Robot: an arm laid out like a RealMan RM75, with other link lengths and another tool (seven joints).
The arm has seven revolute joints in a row. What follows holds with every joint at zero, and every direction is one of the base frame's.
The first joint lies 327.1 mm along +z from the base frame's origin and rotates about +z.
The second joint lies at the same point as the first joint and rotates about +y.
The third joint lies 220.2 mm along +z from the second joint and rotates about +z.
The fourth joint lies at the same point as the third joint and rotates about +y.
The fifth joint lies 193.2 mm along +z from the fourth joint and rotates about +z.
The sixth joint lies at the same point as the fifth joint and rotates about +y.
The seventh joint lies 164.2 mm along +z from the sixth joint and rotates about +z.
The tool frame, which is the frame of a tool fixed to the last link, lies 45 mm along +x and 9 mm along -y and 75 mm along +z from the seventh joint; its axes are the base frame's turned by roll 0, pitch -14.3 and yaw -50.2 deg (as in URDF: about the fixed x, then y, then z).
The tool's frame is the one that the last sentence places.
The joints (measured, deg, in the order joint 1, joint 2, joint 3, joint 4, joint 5, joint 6, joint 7), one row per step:
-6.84, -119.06, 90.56, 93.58, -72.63, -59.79, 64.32
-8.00, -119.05, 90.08, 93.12, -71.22, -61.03, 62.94
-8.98, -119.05, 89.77, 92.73, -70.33, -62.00, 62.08
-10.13, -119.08, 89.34, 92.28, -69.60, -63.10, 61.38
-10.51, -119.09, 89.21, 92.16, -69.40, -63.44, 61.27
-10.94, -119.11, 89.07, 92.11, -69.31, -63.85, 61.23
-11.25, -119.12, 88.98, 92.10, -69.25, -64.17, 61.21
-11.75, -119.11, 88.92, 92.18, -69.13, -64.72, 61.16
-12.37, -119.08, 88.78, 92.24, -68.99, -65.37, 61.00
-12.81, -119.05, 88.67, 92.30, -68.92, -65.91, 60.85
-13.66, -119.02, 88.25, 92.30, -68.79, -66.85, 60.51
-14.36, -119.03, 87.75, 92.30, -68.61, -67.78, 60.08
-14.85, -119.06, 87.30, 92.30, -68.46, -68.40, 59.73
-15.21, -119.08, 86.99, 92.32, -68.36, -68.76, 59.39
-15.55, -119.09, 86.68, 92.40, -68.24, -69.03, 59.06
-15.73, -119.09, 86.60, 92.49, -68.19, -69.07, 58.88
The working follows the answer.
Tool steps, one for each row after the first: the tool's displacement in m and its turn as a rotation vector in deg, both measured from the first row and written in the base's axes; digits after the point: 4 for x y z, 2 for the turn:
-0.0017, 0.0008, -0.0034, -1.10, 0.94, 0.43
-0.0020, 0.0011, -0.0062, -1.99, 1.60, 0.54
-0.0011, 0.0013, -0.0088, -2.92, 2.17, 0.44
-0.0005, 0.0013, -0.0095, -3.17, 2.37, 0.28
0.0012, 0.0009, -0.0100, -3.46, 2.50, -0.06
0.0026, 0.0005, -0.0105, -3.68, 2.60, -0.35
0.0051, -0.0006, -0.0113, -4.09, 2.83, -0.93
0.0079, -0.0015, -0.0121, -4.56, 3.07, -1.48
0.0098, -0.0024, -0.0126, -4.96, 3.22, -1.86
0.0129, -0.0030, -0.0127, -5.53, 3.41, -2.34
0.0148, -0.0033, -0.0124, -6.04, 3.55, -2.53
0.0160, -0.0029, -0.0118, -6.30, 3.59, -2.57
0.0171, -0.0024, -0.0111, -6.43, 3.57, -2.54
0.0183, -0.0016, -0.0101, -6.43, 3.55, -2.53
0.0194, -0.0012, -0.0096, -6.39, 3.52, -2.58

Tool pose at each row, in the base's axes (x y z in m, rotation vector in deg; rounded; the steps above come from the unrounded poses):
-0.0567, 0.3455, 0.0461, -141.50, -95.70, -26.96
-0.0585, 0.3463, 0.0427, -141.68, -96.55, -24.88
-0.0587, 0.3465, 0.0399, -142.07, -96.99, -23.35
-0.0578, 0.3467, 0.0374, -142.69, -97.25, -21.93
-0.0572, 0.3467, 0.0366, -142.97, -97.15, -21.49
-0.0555, 0.3464, 0.0361, -143.47, -96.88, -21.14
-0.0542, 0.3460, 0.0357, -143.88, -96.64, -20.87
-0.0516, 0.3449, 0.0348, -144.65, -96.14, -20.31
-0.0489, 0.3439, 0.0341, -145.44, -95.68, -19.71
-0.0469, 0.3430, 0.0335, -146.04, -95.42, -19.24
-0.0439, 0.3425, 0.0335, -146.84, -95.13, -18.61
-0.0419, 0.3422, 0.0337, -147.34, -95.16, -18.05
-0.0407, 0.3425, 0.0343, -147.54, -95.26, -17.78
-0.0396, 0.3430, 0.0350, -147.60, -95.39, -17.72
-0.0385, 0.3438, 0.0360, -147.60, -95.41, -17.74
-0.0374, 0.3443, 0.0366, -147.63, -95.32, -17.82

